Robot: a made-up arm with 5 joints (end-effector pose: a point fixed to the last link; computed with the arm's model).
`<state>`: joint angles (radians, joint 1 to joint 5).
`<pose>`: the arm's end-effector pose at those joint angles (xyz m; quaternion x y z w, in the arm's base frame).
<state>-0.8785 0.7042 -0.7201 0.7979 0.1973</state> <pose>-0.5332 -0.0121 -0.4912 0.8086 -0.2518 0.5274 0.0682</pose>
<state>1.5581 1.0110 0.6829 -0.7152 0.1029</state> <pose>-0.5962 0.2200 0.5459 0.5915 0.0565 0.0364 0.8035</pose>
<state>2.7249 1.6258 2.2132 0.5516 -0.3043</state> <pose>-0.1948 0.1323 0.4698 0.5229 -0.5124 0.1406 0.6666</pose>
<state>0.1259 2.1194 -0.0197 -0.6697 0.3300</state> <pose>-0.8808 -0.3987 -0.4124 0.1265 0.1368 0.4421 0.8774</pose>
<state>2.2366 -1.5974 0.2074 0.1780 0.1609</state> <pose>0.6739 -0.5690 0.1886 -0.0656 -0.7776 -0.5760 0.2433</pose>
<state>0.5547 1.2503 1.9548 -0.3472 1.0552</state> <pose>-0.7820 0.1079 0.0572 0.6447 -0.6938 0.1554 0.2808</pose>
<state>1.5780 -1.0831 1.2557 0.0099 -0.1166</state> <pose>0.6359 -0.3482 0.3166 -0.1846 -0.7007 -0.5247 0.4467</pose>
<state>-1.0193 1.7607 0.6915 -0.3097 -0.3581</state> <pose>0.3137 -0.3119 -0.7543 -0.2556 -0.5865 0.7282 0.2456</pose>
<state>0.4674 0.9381 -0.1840 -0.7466 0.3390</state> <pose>-0.8372 0.1130 0.1245 0.6231 0.0649 0.2744 0.7296</pose>
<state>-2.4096 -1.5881 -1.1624 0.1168 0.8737</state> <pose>0.0140 -0.6941 -0.3810 0.0037 -0.5377 -0.8370 0.1017</pose>
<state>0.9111 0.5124 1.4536 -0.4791 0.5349</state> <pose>-0.3601 0.3238 0.4200 0.5102 -0.6721 -0.1615 0.5117</pose>
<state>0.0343 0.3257 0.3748 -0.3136 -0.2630</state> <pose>-0.6653 0.3925 -0.0432 0.5403 -0.6859 0.3618 0.3268</pose>
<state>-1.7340 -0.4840 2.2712 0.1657 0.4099</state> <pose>-0.7095 -0.0825 -0.3389 -0.2134 0.3572 0.2618 0.8708</pose>
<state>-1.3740 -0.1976 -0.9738 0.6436 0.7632</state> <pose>-0.4679 -0.2399 -0.3253 -0.7321 -0.2250 -0.6400 0.0626</pose>
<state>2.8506 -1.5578 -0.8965 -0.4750 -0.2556</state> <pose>0.6024 -0.3469 -0.0651 0.3880 -0.4134 -0.6345 0.5254</pose>
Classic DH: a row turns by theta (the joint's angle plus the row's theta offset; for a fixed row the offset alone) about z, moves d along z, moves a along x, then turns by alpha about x. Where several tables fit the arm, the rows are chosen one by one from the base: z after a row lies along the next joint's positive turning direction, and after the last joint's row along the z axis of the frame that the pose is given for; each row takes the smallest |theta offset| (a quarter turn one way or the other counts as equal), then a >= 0, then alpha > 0; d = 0 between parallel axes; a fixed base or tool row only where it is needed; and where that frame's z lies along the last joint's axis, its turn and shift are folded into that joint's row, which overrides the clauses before.
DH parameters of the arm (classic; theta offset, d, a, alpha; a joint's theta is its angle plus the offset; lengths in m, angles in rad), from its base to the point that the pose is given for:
base (fixed): 0 0.0365 -0.1501 -1.5708
joint 1: -1.5408 -0.3652 -0.0154 1.5356
joint 2: 1.536 0.2613 0.3896 -2.117
joint 3: 0.1852 -0.196 0.069 -1.1351
joint 4: -0.5258 0.0677 0.0887 -1.3843
joint 5: 0.0815 -0.7666 0.0005 2.6466
tool (fixed): 2.7793 -0.8286 0 0

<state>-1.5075 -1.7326 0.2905 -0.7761 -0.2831</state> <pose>-0.8474 -0.5134 -0.4777 -0.6353 0.4057 -0.2717 0.5983</pose>
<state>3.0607 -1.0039 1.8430 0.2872 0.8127</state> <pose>0.3635 -0.2676 -0.5446 -0.3613 -0.5527 -0.1087 0.7431</pose>
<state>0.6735 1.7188 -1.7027 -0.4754 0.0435</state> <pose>-0.6466 -0.1566 0.2807 0.3232 0.8396 0.0608 0.4323</pose>
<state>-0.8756 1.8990 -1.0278 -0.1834 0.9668</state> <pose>-0.1368 -0.0723 -0.5235 0.3383 -0.1043 -0.0062 0.9352</pose>
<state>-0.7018 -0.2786 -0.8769 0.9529 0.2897</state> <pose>-0.7593 -0.1837 -0.1725 -0.8776 0.0196 -0.3079 0.3670</pose>
